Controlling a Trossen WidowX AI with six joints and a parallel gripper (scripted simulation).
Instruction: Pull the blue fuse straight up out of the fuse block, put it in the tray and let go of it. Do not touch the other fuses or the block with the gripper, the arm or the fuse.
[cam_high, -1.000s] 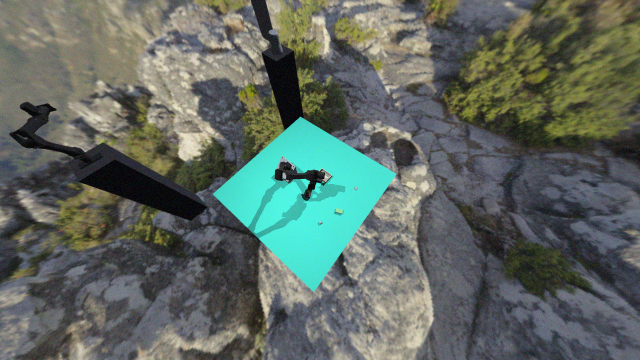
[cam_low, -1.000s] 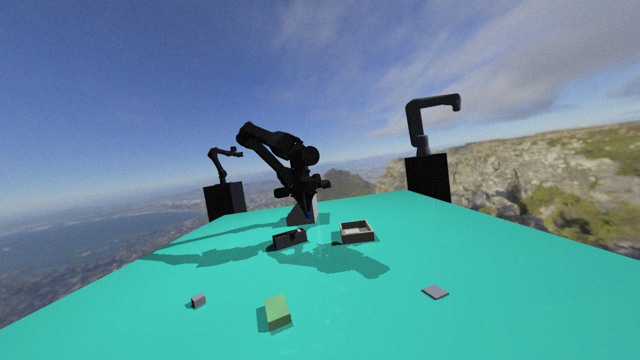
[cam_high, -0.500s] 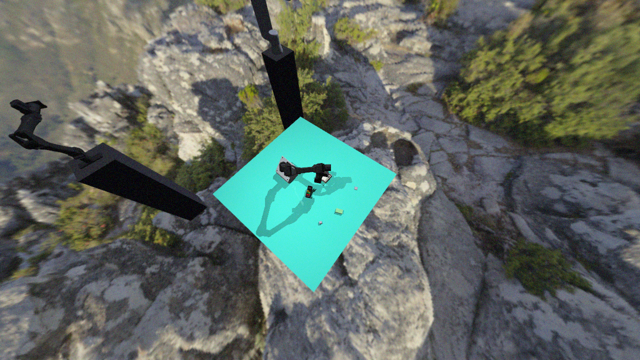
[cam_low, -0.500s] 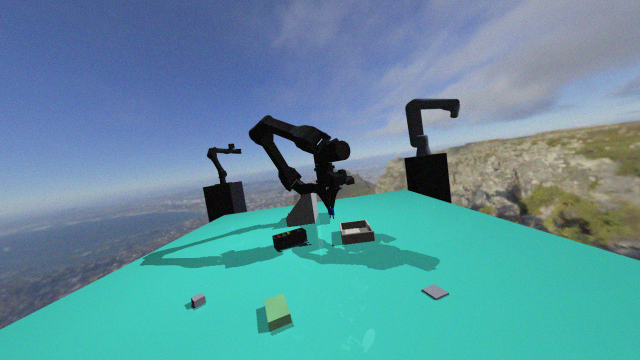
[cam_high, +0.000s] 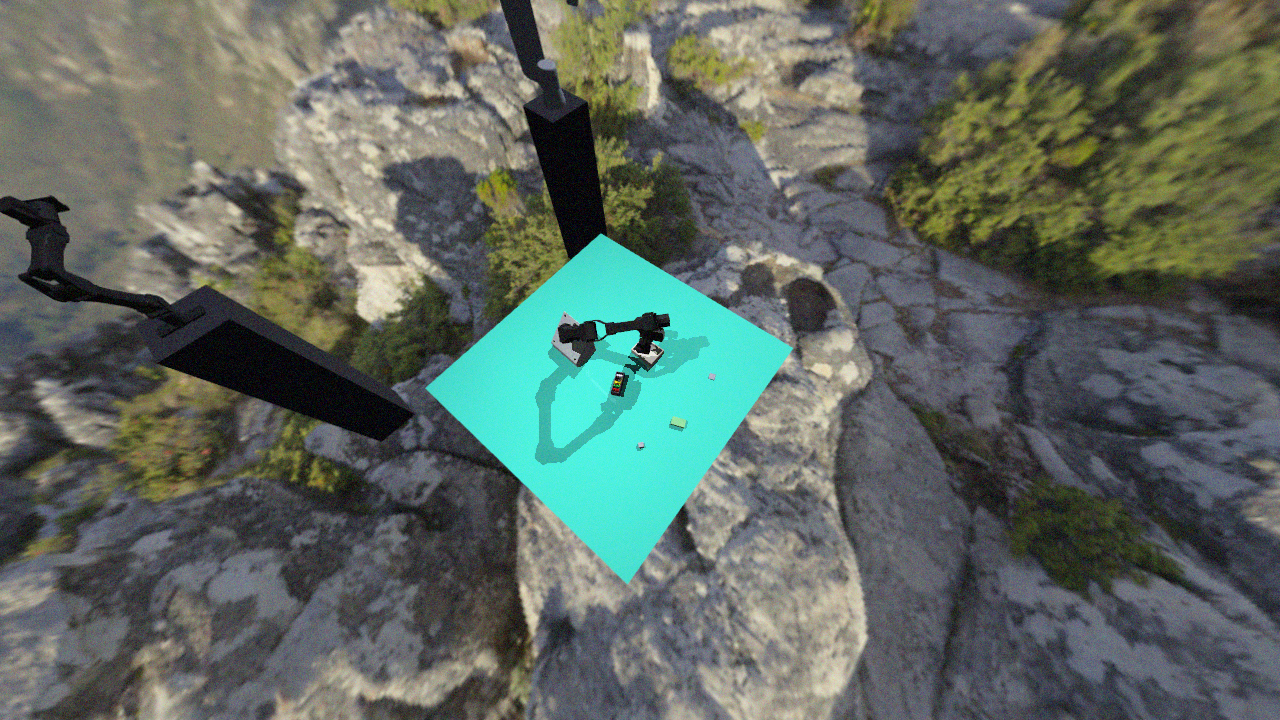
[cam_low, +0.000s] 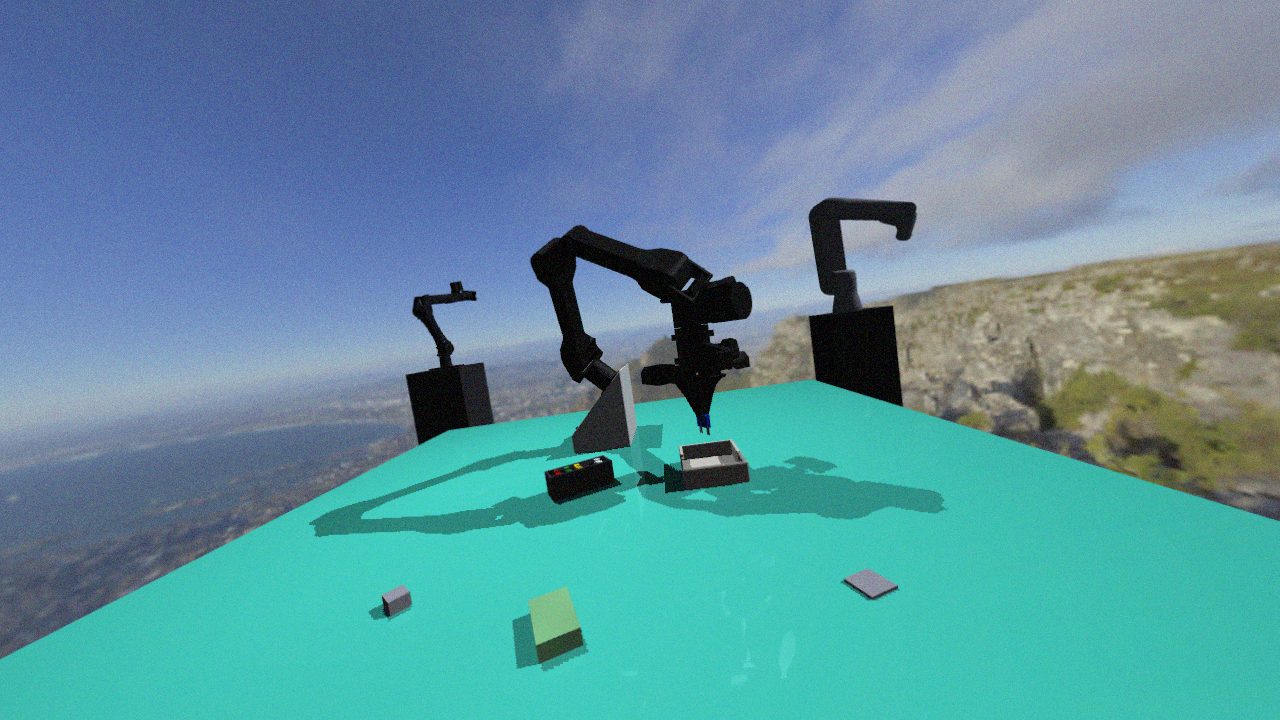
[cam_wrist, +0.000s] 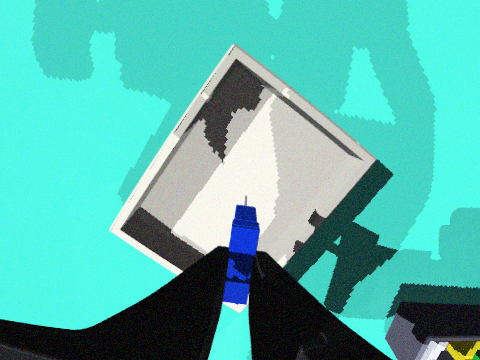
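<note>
My gripper tip is now 10 mm above the blue fuse. Round my gripper tip: white fuse: 10 mm behind, 190 mm to the right, 70 mm below; yellow fuse: 10 mm ahead, 220 mm to the right, 70 mm below; grey tray: 90 mm below.
</note>
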